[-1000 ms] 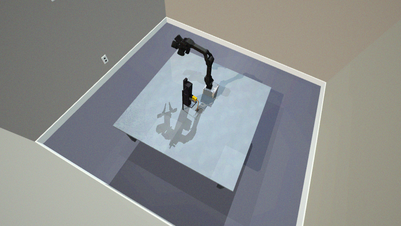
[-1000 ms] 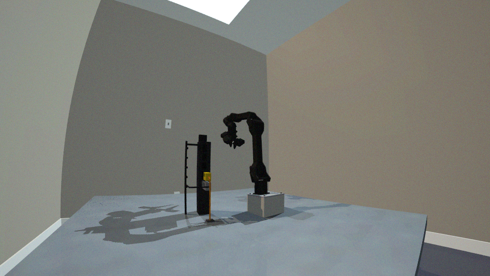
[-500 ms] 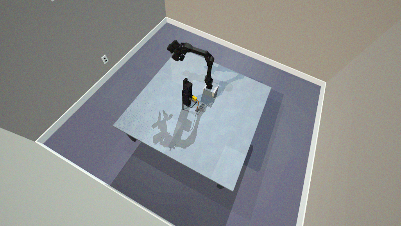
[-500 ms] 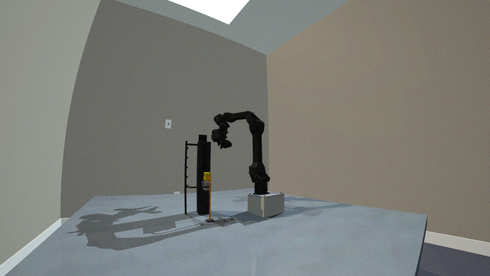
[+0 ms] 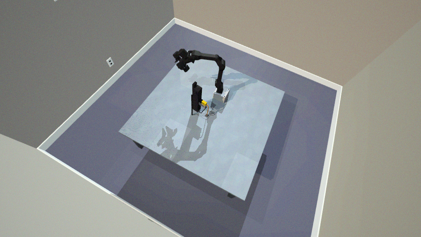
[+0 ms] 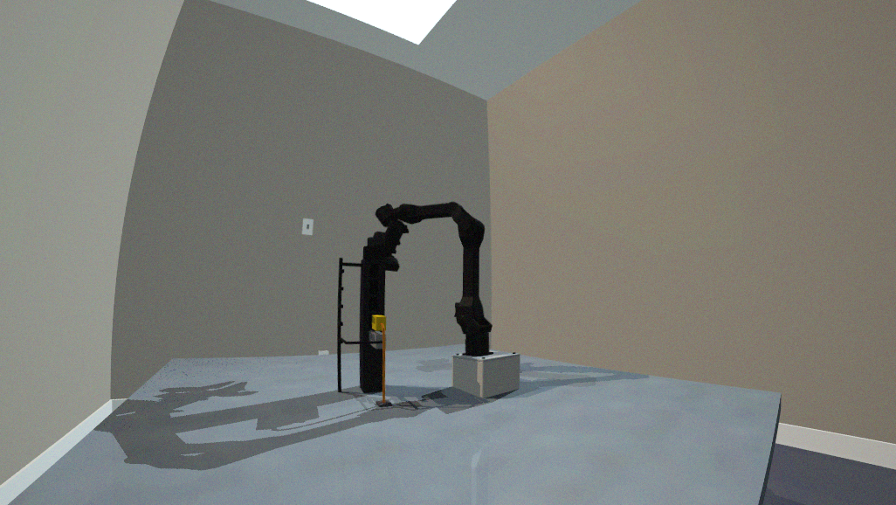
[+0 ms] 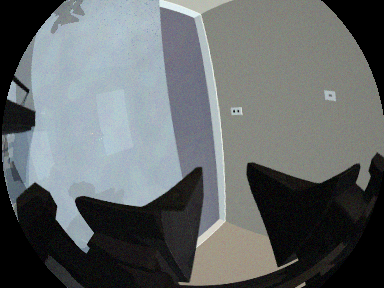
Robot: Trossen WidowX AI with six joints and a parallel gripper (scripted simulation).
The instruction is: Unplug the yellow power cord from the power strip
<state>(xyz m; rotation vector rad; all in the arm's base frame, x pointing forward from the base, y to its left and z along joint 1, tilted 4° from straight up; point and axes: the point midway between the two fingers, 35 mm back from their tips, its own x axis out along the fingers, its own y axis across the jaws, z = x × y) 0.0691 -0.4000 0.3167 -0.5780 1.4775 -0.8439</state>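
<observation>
Now: the yellow plug 340 mm to the left of my gripper tip, 200 mm ahead of it and 160 mm below it.
</observation>
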